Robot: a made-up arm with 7 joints.
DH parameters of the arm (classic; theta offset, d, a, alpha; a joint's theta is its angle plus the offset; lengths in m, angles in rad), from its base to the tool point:
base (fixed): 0.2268 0 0.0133 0
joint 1: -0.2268 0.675 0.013 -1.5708
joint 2: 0 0.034 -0.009 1.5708
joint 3: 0 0.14 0.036 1.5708
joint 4: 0 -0.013 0.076 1.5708
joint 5: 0 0.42 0.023 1.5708
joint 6: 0 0.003 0.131 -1.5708
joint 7: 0 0.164 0.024 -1.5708
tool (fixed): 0 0.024 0 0
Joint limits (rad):
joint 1: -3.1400..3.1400
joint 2: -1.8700..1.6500
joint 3: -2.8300..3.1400
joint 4: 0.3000..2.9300
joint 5: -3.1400..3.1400
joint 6: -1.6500..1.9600
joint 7: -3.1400..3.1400
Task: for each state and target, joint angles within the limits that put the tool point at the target. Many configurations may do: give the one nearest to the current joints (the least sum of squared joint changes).
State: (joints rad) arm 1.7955 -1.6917 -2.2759 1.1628 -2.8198 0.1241 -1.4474
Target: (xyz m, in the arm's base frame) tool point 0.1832 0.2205 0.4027
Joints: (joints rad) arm 1.7079 -1.3518 -2.4210 1.0274 -2.9777 -0.7421 -1.4279
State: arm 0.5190 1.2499 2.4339 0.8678 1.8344 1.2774 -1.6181
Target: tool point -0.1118 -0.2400 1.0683
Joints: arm 0.8133 1.5041 2.9097 0.4975 1.5649 1.9600 -1.6779
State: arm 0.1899 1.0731 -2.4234 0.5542 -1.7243 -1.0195 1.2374
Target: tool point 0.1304 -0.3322 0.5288
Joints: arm 0.5271 0.8903 -2.0403 0.5726 -1.7234 -1.0750 1.2090
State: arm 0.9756 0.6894 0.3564 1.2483 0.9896 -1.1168 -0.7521
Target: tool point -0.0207 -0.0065 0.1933
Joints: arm 1.0086 1.4633 0.4550 0.6450 1.1717 -0.7787 -0.7252
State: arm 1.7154 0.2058 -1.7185 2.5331 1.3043 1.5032 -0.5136
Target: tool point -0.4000 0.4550 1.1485
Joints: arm 2.4136 0.7469 -1.4995 2.9300 1.4643 1.3727 -0.5790
